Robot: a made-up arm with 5 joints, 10 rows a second.
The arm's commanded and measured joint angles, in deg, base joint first. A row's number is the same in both.
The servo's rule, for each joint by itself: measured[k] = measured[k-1] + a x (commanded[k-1-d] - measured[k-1]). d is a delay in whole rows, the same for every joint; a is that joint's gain. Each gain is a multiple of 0.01, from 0.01 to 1. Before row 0 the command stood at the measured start. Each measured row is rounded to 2 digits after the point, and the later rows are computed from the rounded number. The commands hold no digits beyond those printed.
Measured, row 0:
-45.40, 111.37, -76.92, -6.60, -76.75
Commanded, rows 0 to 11:
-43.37, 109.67, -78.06, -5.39, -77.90
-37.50, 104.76, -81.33, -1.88, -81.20
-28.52, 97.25, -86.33, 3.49, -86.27
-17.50, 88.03, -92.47, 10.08, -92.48
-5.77, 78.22, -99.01, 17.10, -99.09
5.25, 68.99, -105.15, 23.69, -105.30
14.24, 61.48, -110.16, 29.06, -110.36
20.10, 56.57, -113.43, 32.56, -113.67
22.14, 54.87, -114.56, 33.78, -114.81
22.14, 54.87, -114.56, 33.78, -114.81
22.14, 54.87, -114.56, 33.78, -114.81
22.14, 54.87, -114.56, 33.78, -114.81
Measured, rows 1 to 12:
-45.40, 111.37, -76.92, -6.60, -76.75
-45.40, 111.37, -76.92, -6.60, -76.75
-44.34, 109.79, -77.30, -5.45, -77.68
-40.78, 105.11, -78.63, -2.06, -80.53
-34.40, 97.80, -81.17, 3.21, -85.18
-25.61, 88.71, -84.90, 9.74, -91.09
-15.29, 78.95, -89.56, 16.73, -97.57
-4.61, 69.69, -94.70, 23.34, -103.83
5.19, 62.05, -99.80, 28.77, -109.12
12.94, 56.95, -104.30, 32.37, -112.81
17.72, 55.02, -107.69, 33.71, -114.43
20.02, 54.88, -109.96, 33.78, -114.74
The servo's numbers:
d 2
a 0.52 0.93 0.33 0.95 0.81

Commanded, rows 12 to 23:
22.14, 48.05, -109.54, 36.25, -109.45
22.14, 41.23, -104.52, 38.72, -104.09
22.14, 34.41, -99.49, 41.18, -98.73
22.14, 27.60, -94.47, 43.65, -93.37
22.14, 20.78, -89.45, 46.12, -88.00
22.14, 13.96, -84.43, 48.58, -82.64
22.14, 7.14, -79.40, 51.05, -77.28
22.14, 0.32, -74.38, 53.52, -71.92
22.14, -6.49, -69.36, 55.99, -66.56
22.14, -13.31, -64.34, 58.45, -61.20
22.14, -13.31, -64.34, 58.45, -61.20
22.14, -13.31, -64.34, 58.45, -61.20
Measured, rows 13 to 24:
21.12, 54.87, -111.48, 33.78, -114.80
21.65, 54.87, -112.50, 33.78, -114.81
21.90, 48.53, -111.52, 36.13, -110.47
22.02, 41.74, -109.21, 38.59, -105.30
22.08, 34.92, -106.00, 41.05, -99.98
22.11, 28.11, -102.20, 43.52, -94.63
22.13, 21.29, -97.99, 45.99, -89.26
22.14, 14.47, -93.52, 48.45, -83.90
22.14, 7.65, -88.86, 50.92, -78.54
22.14, 0.83, -84.08, 53.39, -73.18
22.14, -5.98, -79.22, 55.86, -67.82
22.14, -12.80, -74.31, 58.32, -62.46

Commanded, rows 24 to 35:
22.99, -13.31, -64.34, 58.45, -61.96
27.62, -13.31, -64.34, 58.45, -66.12
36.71, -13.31, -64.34, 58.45, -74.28
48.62, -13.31, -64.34, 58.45, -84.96
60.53, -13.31, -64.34, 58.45, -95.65
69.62, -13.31, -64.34, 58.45, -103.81
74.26, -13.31, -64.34, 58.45, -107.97
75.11, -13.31, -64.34, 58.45, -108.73
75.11, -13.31, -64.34, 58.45, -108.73
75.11, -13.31, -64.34, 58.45, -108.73
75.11, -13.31, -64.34, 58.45, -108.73
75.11, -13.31, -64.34, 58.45, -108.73
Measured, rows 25 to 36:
22.14, -13.27, -71.02, 58.44, -61.44
22.14, -13.31, -68.82, 58.45, -61.25
22.58, -13.31, -67.34, 58.45, -61.83
25.20, -13.31, -66.35, 58.45, -65.30
31.19, -13.31, -65.69, 58.45, -72.57
40.25, -13.31, -65.24, 58.45, -82.61
50.80, -13.31, -64.94, 58.45, -93.17
60.59, -13.31, -64.74, 58.45, -101.79
67.70, -13.31, -64.61, 58.45, -106.80
71.55, -13.31, -64.52, 58.45, -108.36
73.40, -13.31, -64.46, 58.45, -108.66
74.29, -13.31, -64.42, 58.45, -108.72

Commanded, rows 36 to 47:
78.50, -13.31, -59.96, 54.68, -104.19
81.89, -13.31, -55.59, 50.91, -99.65
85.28, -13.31, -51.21, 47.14, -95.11
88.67, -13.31, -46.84, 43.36, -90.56
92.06, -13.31, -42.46, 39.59, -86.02
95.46, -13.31, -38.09, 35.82, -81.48
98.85, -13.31, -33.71, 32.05, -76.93
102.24, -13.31, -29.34, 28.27, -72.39
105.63, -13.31, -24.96, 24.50, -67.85
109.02, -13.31, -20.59, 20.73, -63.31
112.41, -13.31, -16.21, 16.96, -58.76
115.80, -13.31, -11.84, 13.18, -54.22
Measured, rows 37 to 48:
74.72, -13.31, -64.39, 58.45, -108.73
74.92, -13.31, -64.37, 58.45, -108.73
76.78, -13.31, -62.91, 54.87, -105.05
79.44, -13.31, -60.49, 51.11, -100.68
82.48, -13.31, -57.43, 47.34, -96.17
85.70, -13.31, -53.94, 43.56, -91.63
89.01, -13.31, -50.15, 39.79, -87.09
92.36, -13.31, -46.17, 36.02, -82.55
95.73, -13.31, -42.06, 32.25, -78.00
99.12, -13.31, -37.86, 28.47, -73.46
102.51, -13.31, -33.60, 24.70, -68.92
105.90, -13.31, -29.31, 20.93, -64.38

